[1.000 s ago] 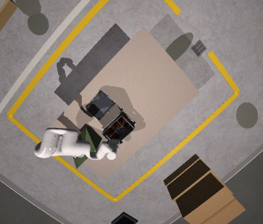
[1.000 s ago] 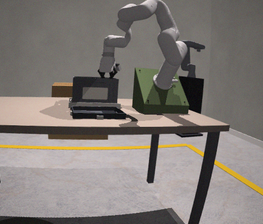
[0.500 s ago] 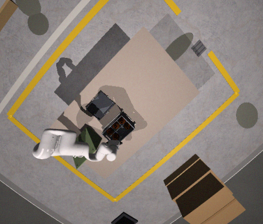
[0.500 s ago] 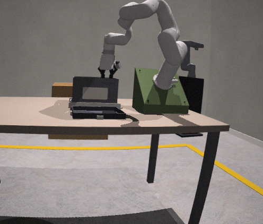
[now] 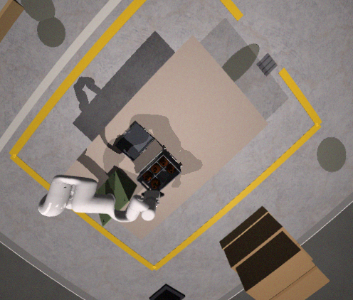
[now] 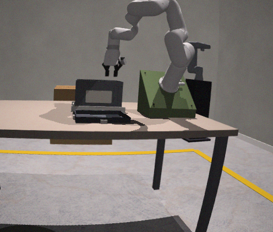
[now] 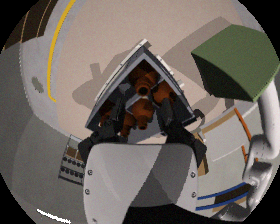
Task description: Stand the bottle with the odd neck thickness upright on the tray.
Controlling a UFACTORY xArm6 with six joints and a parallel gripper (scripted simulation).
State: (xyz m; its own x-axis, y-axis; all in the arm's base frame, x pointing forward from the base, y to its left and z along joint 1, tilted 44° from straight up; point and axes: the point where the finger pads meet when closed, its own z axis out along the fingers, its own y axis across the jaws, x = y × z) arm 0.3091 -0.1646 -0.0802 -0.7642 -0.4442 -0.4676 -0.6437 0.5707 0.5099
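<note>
Now: hand 130 mm above the glass bottle. Round my hand: dark crate (130 mm below, 90 mm ahead, 40 mm to the left); then flat dark tray (330 mm to the left, 200 mm below, 120 mm ahead).
</note>
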